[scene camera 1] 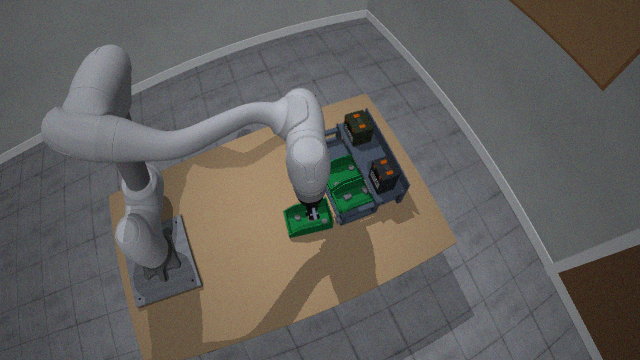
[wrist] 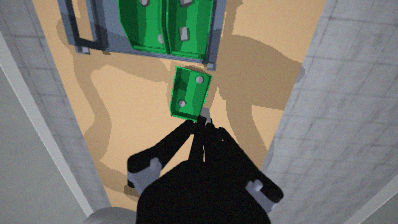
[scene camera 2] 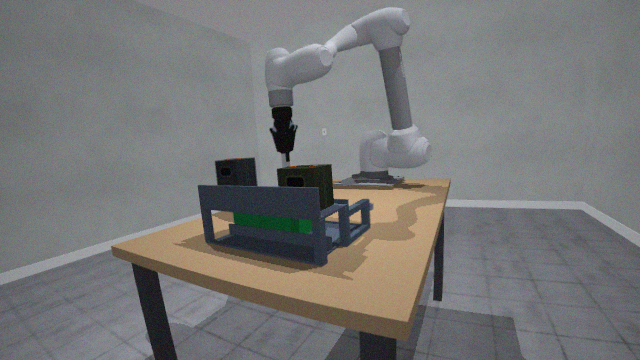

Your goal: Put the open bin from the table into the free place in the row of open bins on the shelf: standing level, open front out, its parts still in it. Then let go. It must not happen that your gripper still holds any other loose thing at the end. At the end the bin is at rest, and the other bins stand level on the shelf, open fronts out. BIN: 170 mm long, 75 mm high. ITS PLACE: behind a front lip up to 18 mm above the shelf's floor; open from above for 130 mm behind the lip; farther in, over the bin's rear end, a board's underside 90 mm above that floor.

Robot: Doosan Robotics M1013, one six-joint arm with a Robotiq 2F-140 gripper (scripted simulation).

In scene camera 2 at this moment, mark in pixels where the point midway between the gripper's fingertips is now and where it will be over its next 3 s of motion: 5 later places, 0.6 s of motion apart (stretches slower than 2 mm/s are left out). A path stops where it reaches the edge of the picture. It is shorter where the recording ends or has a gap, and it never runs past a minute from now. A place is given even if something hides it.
My gripper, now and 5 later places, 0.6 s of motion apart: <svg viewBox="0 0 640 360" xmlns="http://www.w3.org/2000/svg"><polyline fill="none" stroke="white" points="286,170 286,174 287,182 288,187 288,188 288,192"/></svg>
